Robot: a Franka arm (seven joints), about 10 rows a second.
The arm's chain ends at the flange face. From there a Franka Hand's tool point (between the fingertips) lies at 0.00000 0.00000 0.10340 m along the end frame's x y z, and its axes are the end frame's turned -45 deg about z.
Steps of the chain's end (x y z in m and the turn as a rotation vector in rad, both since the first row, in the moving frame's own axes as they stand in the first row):
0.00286 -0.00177 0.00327 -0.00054 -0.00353 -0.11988
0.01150 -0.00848 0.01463 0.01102 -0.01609 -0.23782
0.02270 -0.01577 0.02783 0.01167 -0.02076 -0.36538
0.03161 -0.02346 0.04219 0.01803 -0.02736 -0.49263
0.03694 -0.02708 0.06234 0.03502 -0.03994 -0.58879
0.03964 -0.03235 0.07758 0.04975 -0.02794 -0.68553
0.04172 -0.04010 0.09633 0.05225 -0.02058 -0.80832
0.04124 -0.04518 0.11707 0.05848 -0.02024 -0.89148
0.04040 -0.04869 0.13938 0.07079 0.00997 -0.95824
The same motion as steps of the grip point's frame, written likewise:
0.00296 0.00057 0.00327 0.00211 -0.00288 -0.11988
0.01353 0.00022 0.01461 0.01917 -0.00359 -0.23782
0.02612 0.00270 0.02780 0.02293 -0.00643 -0.36538
0.03748 0.00274 0.04214 0.03210 -0.00660 -0.49263
0.04336 0.00191 0.06220 0.05300 -0.00348 -0.58879
0.05051 -0.00061 0.07742 0.05494 0.01542 -0.68553
0.05789 -0.00450 0.09618 0.05150 0.02239 -0.80832
0.06115 -0.00897 0.11688 0.05566 0.02704 -0.89148
0.06606 -0.01227 0.13914 0.04301 0.05711 -0.95824

